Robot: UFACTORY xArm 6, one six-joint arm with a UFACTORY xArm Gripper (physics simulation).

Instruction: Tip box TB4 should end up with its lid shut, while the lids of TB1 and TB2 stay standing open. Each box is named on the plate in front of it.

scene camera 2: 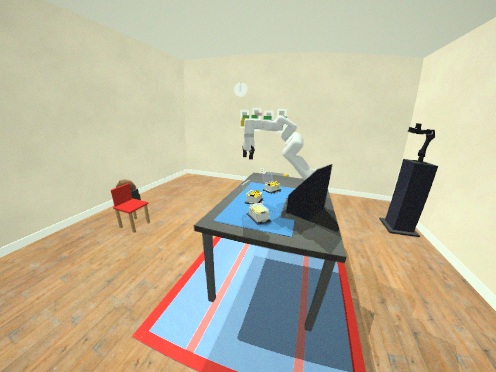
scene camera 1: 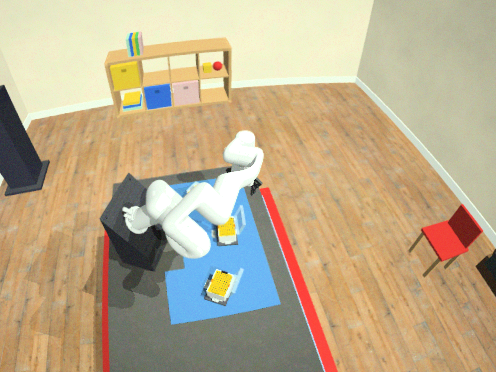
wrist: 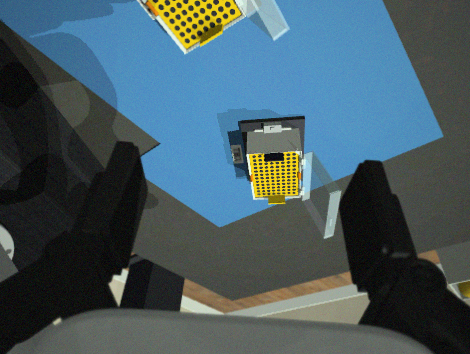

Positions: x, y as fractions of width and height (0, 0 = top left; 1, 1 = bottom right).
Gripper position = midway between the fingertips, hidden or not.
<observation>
I see my gripper (wrist: 0.52, 0.49) and a tip box (wrist: 0.59, 0.50).
</observation>
